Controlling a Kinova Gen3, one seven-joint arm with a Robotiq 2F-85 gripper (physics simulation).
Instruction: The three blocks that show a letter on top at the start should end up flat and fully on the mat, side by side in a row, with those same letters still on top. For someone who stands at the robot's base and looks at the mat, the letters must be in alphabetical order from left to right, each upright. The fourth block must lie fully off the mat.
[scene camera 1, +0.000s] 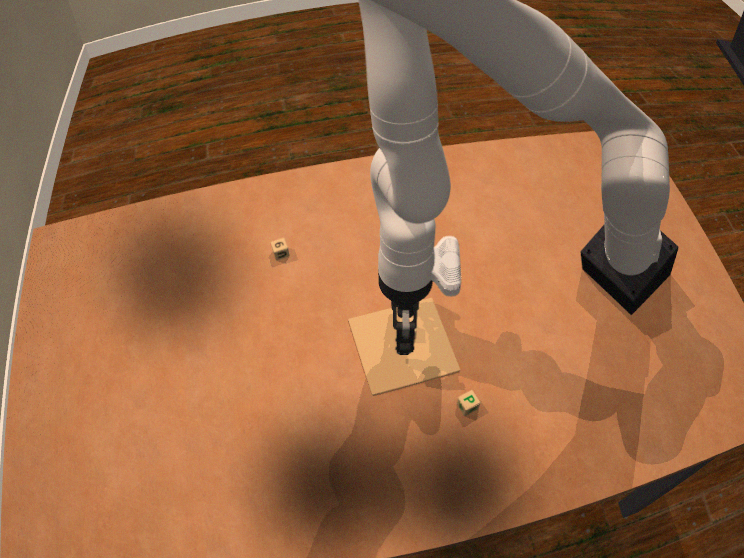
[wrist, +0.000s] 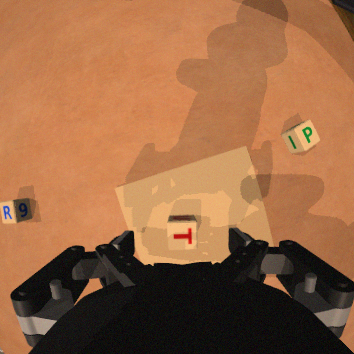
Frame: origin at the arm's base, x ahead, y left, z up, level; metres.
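Where they show: gripper, between the fingertips: (wrist: 181, 240); arm's base, origin of its link: (scene camera 1: 630, 249).
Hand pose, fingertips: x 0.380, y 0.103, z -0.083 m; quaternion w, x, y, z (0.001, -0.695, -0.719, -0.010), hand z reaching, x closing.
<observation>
Each offset is from my fingertips to the centre of the thing. "spot": to the spot under its first point. Level surfaces: height alone.
My gripper (scene camera 1: 405, 350) (wrist: 181, 240) is open and points down above the mat (scene camera 1: 375, 384) (wrist: 235, 162). In the wrist view the T block @(0.007 m back, 0.001 m left, 0.005 m down) (wrist: 182, 234) shows between the spread fingers, flat on the mat, its red T turned sideways with the bar to the right. In scene camera 1 the gripper largely hides it. The P block @(0.100 m back, 0.127 m left, 0.009 m down) (scene camera 1: 468, 401) (wrist: 301, 137), green P on top, lies off the mat near a corner. The R block @(0.016 m back, 0.192 m right, 0.009 m down) (wrist: 9, 212), blue R on top and 9 on a side, lies off the mat at the left of the wrist view; the arm hides it in scene camera 1.
A block with a 6 or 9 on top @(spot: 0.214 m ahead, 0.150 m right, 0.004 m up) (scene camera 1: 279, 246) lies off the mat, on the side away from the robot base (scene camera 1: 629, 285). The arm hangs over the table @(0.022 m down) (scene camera 1: 180, 390) between it and the base. Shadows cross the table and the mat.
</observation>
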